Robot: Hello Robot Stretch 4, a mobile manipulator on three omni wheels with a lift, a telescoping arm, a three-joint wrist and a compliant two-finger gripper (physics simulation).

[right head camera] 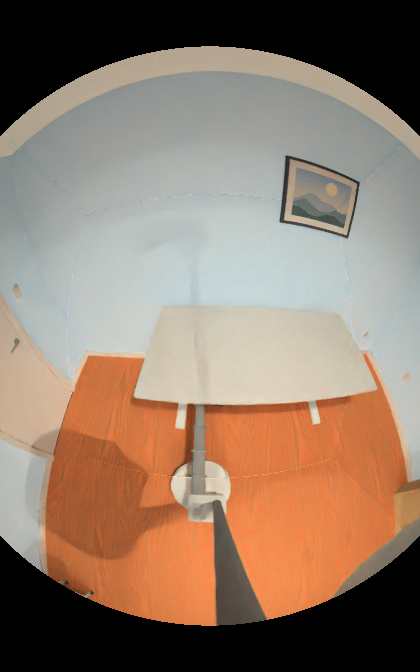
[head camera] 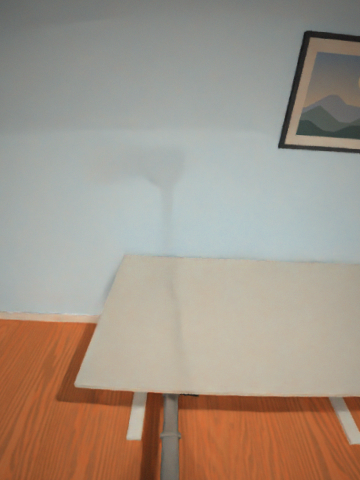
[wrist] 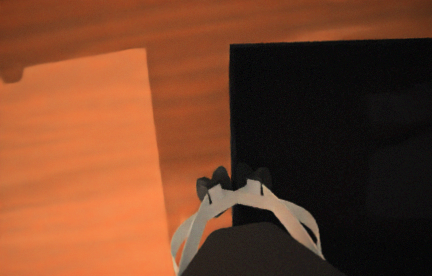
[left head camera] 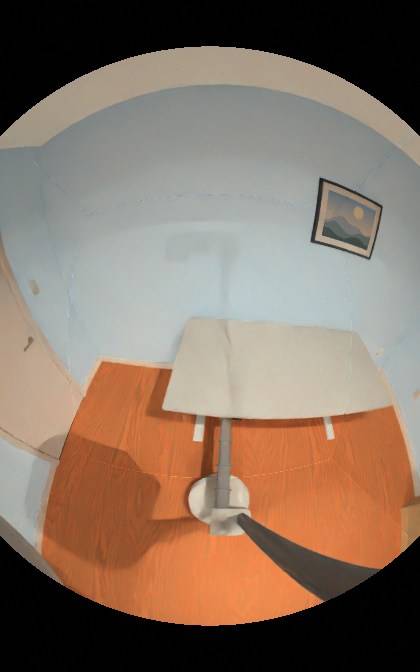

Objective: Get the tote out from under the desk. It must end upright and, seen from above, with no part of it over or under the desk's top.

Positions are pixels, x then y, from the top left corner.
Scene:
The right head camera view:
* desk: 197,354
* framed picture: 315,196
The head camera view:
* desk: 181,325
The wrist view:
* gripper: 233,179
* black tote: 335,122
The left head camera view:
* desk: 227,368
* framed picture: 344,219

